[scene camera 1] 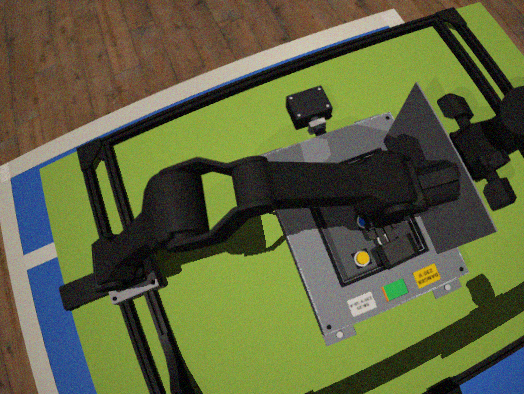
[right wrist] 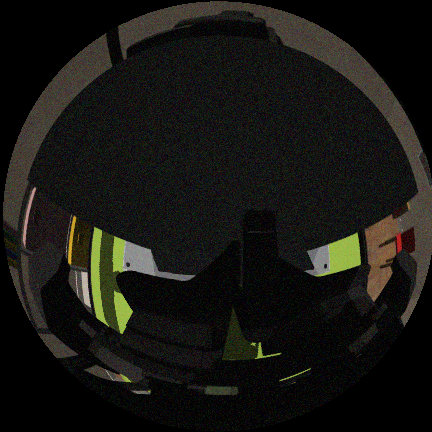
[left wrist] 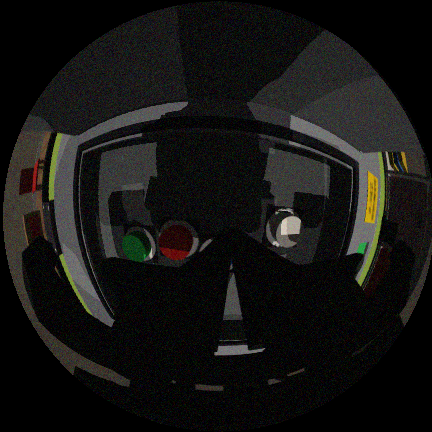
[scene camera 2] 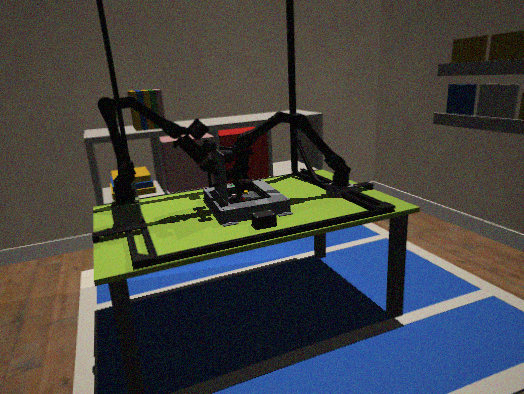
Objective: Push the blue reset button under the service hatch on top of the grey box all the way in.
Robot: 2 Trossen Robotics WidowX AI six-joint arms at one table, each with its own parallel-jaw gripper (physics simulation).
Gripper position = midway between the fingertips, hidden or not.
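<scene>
My left gripper (left wrist: 230, 233) is visible; my right gripper (scene camera 1: 432, 175) is visible as well, and also appears in the right wrist view (right wrist: 241, 245). A service hatch (scene camera 1: 417, 131) appears in the right wrist view (right wrist: 185, 146) too. A white button (left wrist: 286, 229) is present.
</scene>
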